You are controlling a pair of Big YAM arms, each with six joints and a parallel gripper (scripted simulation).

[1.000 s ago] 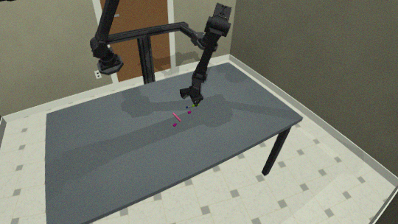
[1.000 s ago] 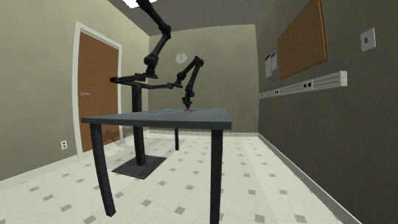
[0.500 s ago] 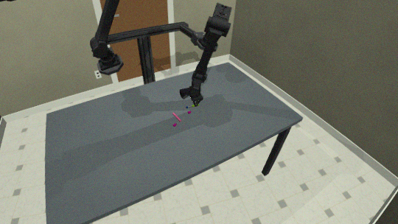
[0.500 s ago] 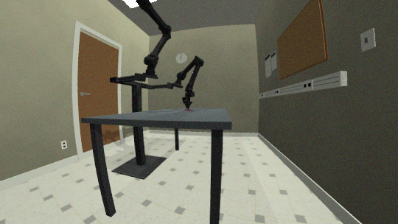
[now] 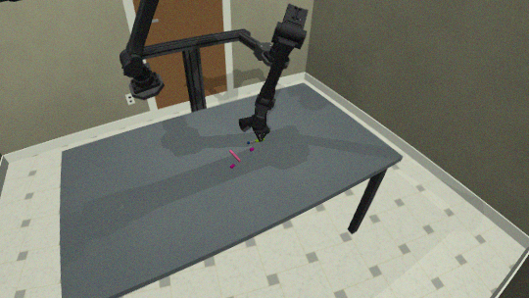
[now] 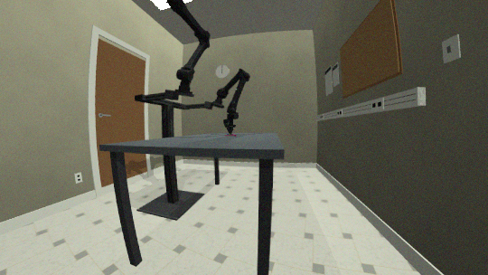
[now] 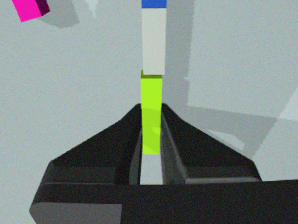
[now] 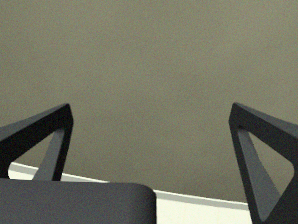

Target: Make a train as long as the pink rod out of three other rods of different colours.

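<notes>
My left hand is right at the lime rod. The rest, counted from my left hand: pink rod: 160 mm to the right, 50 mm ahead.
</notes>
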